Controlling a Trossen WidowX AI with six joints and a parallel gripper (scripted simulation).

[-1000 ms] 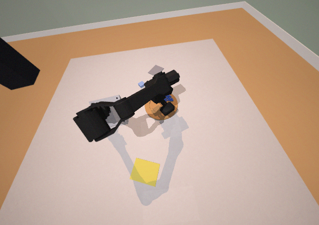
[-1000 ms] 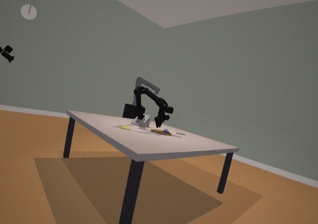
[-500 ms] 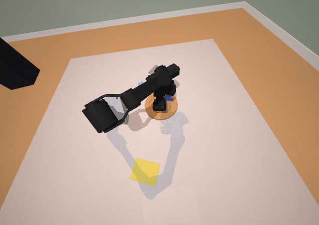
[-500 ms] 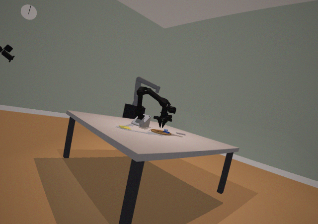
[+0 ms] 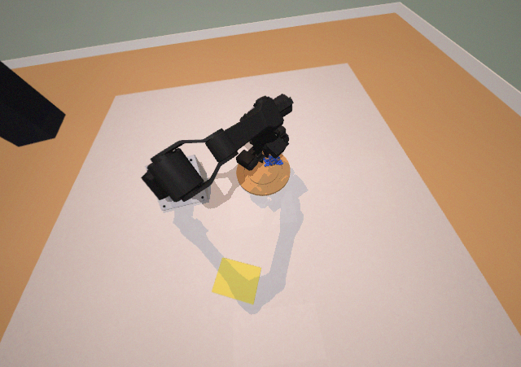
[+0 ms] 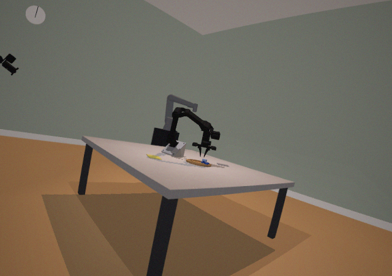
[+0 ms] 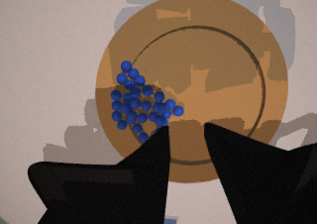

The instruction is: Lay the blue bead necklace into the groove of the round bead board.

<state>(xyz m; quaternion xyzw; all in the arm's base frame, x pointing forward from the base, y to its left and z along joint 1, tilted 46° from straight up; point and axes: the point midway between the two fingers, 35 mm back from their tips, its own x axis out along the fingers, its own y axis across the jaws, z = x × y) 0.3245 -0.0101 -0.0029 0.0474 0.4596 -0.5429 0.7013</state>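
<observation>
Right now my gripper tip is 10 mm past the round bead board, 10 mm to the left of it and 50 mm above it. Round my gripper tip: yellow square patch: 170 mm behind, 340 mm to the right, 50 mm below; then flat grey tile: 30 mm ahead, 290 mm to the left, 50 mm below; then light blue cube: 100 mm behind, 180 mm to the left, 50 mm below.
</observation>
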